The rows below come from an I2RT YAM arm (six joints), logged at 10 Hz.
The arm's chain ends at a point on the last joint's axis. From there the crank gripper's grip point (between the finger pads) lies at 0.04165 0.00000 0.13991 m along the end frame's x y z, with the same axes.
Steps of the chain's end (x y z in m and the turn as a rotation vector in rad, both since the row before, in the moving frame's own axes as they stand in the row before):
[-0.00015 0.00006 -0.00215 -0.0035 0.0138 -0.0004]
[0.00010 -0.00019 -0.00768 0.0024 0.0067 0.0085]
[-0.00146 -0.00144 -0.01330 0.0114 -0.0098 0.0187]
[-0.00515 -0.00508 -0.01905 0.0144 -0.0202 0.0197]
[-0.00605 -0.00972 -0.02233 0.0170 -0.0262 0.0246]
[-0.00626 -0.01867 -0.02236 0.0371 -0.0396 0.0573]
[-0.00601 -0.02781 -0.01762 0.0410 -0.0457 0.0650]
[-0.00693 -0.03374 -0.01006 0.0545 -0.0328 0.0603]
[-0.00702 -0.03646 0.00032 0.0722 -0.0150 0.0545]
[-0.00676 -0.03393 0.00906 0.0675 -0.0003 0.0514]
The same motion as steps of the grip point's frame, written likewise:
[0.00178 0.00053 -0.00274 -0.0035 0.0138 -0.0004]
[0.00104 -0.00017 -0.00796 0.0024 0.0067 0.0085]
[-0.00283 -0.00227 -0.01290 0.0114 -0.0098 0.0187]
[-0.00797 -0.00631 -0.01825 0.0144 -0.0202 0.0197]
[-0.00971 -0.01113 -0.02130 0.0170 -0.0262 0.0246]
[-0.01175 -0.02166 -0.02087 0.0371 -0.0396 0.0573]
[-0.01234 -0.03108 -0.01593 0.0410 -0.0457 0.0650]
[-0.01138 -0.03902 -0.00891 0.0545 -0.0328 0.0603]
[-0.00891 -0.04436 0.00065 0.0722 -0.0150 0.0545]
[-0.00661 -0.04123 0.00883 0.0675 -0.0003 0.0514]

